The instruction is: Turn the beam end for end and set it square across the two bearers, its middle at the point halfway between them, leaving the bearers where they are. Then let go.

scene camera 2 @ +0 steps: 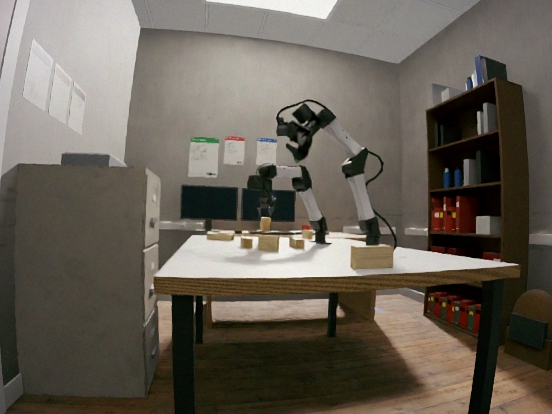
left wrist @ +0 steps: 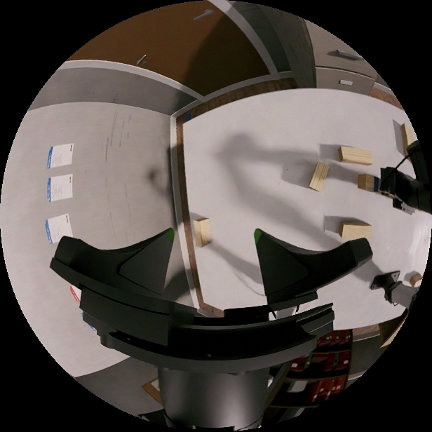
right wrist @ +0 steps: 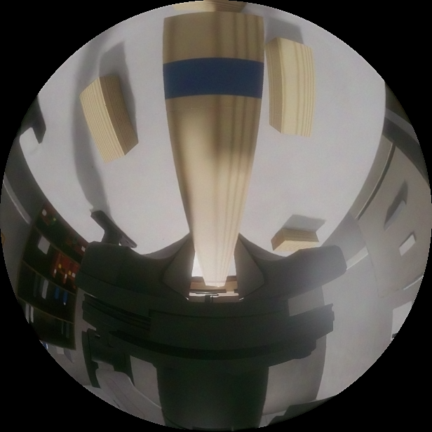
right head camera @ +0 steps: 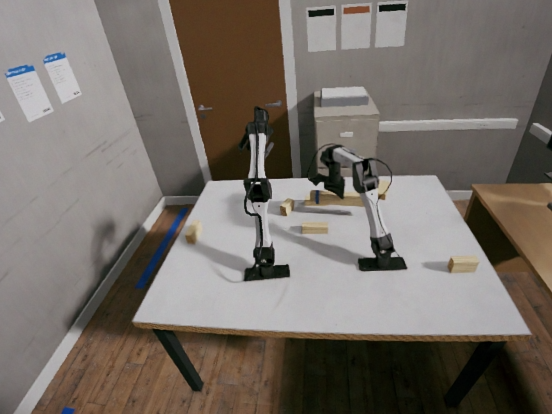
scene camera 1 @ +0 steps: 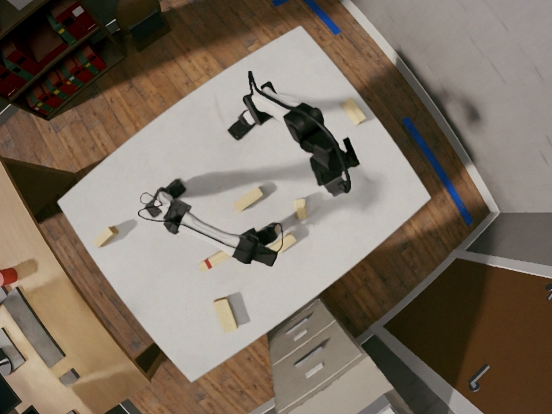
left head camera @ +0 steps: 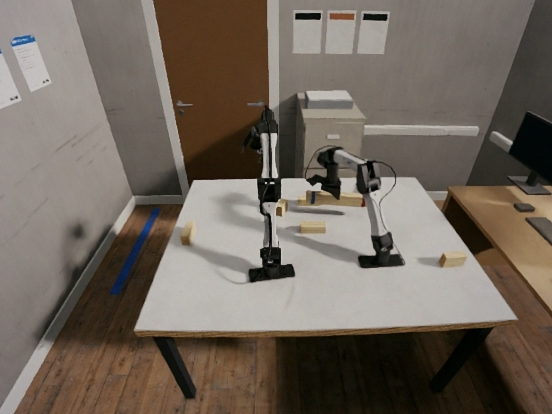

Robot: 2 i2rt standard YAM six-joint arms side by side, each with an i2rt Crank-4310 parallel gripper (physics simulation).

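Places are measured from the left arm's base along level axes (x back, y right, z up), in millimetres.
Pixels of known places: left gripper, fingertip midpoint: (scene camera 2: 297,154) (right head camera: 249,157) (left head camera: 250,157); right gripper, fingertip midpoint: (right head camera: 343,197) (left head camera: 338,197); left arm's base, link origin: (right head camera: 267,273) (scene camera 1: 248,121) (left head camera: 271,273); right arm's base, link origin: (scene camera 2: 320,242) (right head camera: 381,264) (left head camera: 380,261).
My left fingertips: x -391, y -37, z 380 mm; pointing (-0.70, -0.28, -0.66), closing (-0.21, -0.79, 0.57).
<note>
Ahead of a thing's pixels: the offset from my left fingertips to its middle. "*": to the spot under its first point. Level surfaces: height alone.
The pale wooden beam {dx +30, dy +451, dz -273 mm} (left head camera: 345,198) (right head camera: 350,199) (scene camera 1: 218,258) (scene camera 2: 266,223) (right wrist: 215,140) hangs above the table, roughly parallel to the two blocks that look like the bearers. Its blue-banded end points left in the head views, its red-banded end right. My right gripper (scene camera 2: 266,209) (right wrist: 214,231) is shut on the beam, between the bands. The near bearer {dx +138, dy +288, dz -358 mm} (left head camera: 312,227) (right head camera: 314,228) (scene camera 1: 248,199) (left wrist: 355,230) (right wrist: 108,117) lies apart; the far bearer {dx -99, dy +329, dz -358 mm} (scene camera 1: 286,242) (left wrist: 355,155) (right wrist: 291,87) is partly hidden in the head views. My left gripper (left wrist: 213,230) is open, empty and high up.
A slanted block {dx -50, dy +159, dz -349 mm} (right head camera: 286,207) (scene camera 1: 300,208) (left wrist: 318,176) lies off the beam's blue end. Other blocks stand at the left (left head camera: 188,233), the right (left head camera: 453,259) and the far side {* dx -141, dy +718, dz -342 mm} (scene camera 1: 225,314) of the white table {dz -380 mm} (left head camera: 320,305). A cabinet (left head camera: 330,135) stands behind.
</note>
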